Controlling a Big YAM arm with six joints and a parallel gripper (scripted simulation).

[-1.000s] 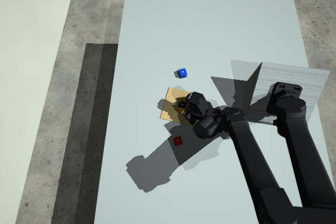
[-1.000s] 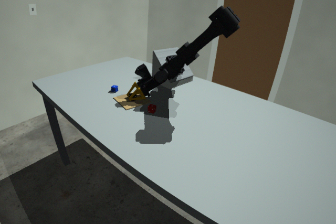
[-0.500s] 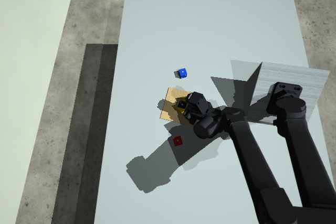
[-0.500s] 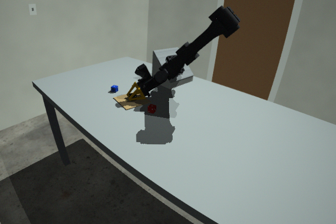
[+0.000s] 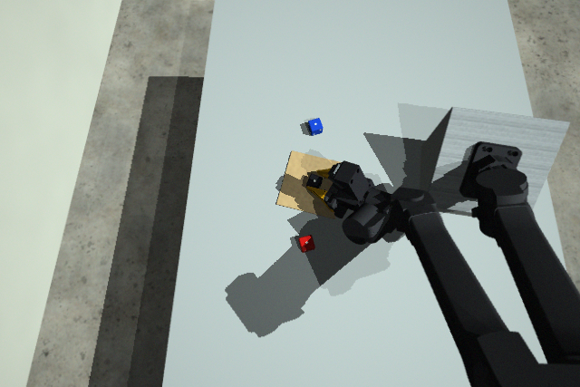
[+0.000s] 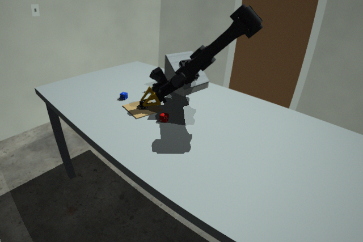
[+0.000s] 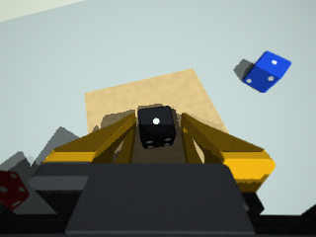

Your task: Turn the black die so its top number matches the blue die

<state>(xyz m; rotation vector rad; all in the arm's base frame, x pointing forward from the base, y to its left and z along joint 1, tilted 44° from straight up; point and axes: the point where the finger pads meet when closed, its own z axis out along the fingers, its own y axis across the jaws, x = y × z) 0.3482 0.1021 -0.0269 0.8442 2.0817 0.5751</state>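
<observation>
Now: the black die 1 cm below my hand. From my hand the other things lie so: red die: 14 cm to the left, 1 cm below; blue die: 2 cm ahead, 14 cm to the right, 1 cm below; tan mat: 1 cm ahead, 3 cm below.
</observation>
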